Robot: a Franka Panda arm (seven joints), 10 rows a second.
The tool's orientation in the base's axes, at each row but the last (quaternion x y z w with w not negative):
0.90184 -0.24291 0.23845 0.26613
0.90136 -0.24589 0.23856 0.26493
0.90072 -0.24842 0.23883 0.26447
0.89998 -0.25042 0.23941 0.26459
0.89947 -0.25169 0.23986 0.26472
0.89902 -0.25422 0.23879 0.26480
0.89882 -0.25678 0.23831 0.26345
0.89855 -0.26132 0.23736 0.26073
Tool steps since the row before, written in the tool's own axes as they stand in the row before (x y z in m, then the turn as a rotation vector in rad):
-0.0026 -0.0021 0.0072 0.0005 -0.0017 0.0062
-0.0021 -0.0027 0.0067 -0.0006 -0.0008 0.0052
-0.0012 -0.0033 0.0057 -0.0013 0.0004 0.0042
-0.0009 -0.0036 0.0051 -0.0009 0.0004 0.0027
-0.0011 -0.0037 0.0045 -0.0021 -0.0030 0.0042
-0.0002 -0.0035 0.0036 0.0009 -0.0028 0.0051
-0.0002 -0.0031 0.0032 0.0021 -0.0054 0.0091
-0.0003 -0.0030 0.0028 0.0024 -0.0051 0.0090
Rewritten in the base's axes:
0.0014 -0.0019 -0.0076 0.0032 -0.0026 -0.0050
0.0019 -0.0013 -0.0071 0.0016 -0.0023 -0.0045
0.0027 -0.0006 -0.0061 0.0000 -0.0024 -0.0037
0.0029 -0.0001 -0.0056 -0.0001 -0.0016 -0.0024
0.0027 0.0004 -0.0053 0.0014 0.0004 -0.0054
0.0030 0.0005 -0.0040 0.0038 -0.0013 -0.0043
0.0026 0.0004 -0.0036 0.0074 -0.0022 -0.0075
0.0024 0.0006 -0.0033 0.0074 -0.0025 -0.0072

